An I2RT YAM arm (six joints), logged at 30 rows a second.
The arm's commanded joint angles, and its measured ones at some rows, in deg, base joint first. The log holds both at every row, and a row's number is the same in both.
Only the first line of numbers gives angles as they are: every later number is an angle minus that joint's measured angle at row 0.
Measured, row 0:
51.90 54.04 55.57 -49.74 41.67 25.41
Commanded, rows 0 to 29:
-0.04 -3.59 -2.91 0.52 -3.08 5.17
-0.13 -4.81 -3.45 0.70 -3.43 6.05
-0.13 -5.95 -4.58 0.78 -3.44 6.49
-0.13 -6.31 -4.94 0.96 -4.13 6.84
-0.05 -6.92 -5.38 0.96 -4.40 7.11
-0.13 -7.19 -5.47 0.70 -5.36 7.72
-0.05 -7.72 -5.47 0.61 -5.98 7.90
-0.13 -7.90 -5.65 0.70 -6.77 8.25
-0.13 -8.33 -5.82 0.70 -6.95 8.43
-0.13 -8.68 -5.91 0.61 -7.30 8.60
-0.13 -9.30 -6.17 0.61 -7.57 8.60
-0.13 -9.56 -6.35 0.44 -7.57 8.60
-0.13 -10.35 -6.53 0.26 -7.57 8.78
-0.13 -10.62 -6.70 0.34 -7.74 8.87
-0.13 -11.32 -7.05 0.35 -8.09 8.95
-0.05 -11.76 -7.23 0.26 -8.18 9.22
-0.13 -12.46 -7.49 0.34 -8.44 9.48
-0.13 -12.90 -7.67 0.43 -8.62 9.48
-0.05 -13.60 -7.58 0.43 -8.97 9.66
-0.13 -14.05 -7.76 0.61 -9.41 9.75
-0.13 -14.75 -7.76 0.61 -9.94 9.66
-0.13 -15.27 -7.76 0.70 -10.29 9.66
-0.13 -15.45 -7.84 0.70 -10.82 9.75
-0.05 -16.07 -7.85 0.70 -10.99 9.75
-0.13 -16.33 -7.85 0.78 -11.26 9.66
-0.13 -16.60 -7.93 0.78 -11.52 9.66
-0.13 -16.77 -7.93 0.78 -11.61 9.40
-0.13 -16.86 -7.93 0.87 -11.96 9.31
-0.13 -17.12 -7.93 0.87 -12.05 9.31
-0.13 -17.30 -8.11 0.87 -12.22 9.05
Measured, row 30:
0.00 -16.50 -7.91 -0.26 -11.19 8.24
